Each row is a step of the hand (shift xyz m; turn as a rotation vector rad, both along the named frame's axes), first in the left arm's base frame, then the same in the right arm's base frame.
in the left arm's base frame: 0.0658 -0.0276 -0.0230 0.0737 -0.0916 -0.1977
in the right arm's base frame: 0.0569 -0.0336 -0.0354 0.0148 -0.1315 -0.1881
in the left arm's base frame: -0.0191 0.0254 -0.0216 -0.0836 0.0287 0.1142
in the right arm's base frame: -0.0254 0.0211 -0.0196 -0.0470 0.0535 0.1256
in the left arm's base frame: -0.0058 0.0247 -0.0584 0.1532 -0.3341 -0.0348
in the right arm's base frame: -0.0236 0.0127 -0.0578 0.1464 -0.3388 -0.0109
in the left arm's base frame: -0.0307 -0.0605 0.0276 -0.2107 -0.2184 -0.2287
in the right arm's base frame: -0.0193 -0.0528 0.0470 -0.2619 -0.2534 -0.1077
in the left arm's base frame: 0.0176 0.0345 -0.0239 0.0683 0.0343 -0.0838
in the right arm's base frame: 0.0087 0.0285 -0.0344 0.0394 0.0147 -0.1053
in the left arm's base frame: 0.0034 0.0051 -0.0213 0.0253 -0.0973 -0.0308
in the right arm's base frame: -0.0032 0.0006 -0.0219 0.0181 -0.1022 -0.0168
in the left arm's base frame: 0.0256 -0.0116 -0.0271 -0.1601 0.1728 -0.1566
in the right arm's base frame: 0.0168 -0.0176 -0.0306 -0.2045 0.1427 -0.1336
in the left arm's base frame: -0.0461 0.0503 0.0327 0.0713 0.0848 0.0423
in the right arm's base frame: -0.0359 0.0572 0.0341 0.0779 0.0894 0.0015
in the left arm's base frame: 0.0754 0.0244 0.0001 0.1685 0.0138 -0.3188
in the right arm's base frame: 0.0713 0.0216 -0.0271 0.0663 -0.0554 -0.3503
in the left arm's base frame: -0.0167 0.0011 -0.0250 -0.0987 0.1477 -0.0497
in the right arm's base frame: -0.0234 -0.0034 -0.0186 -0.1135 0.1376 -0.0468
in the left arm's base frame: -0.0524 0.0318 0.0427 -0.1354 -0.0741 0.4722
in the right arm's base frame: -0.0384 0.0413 0.0490 0.0124 0.0261 0.4959
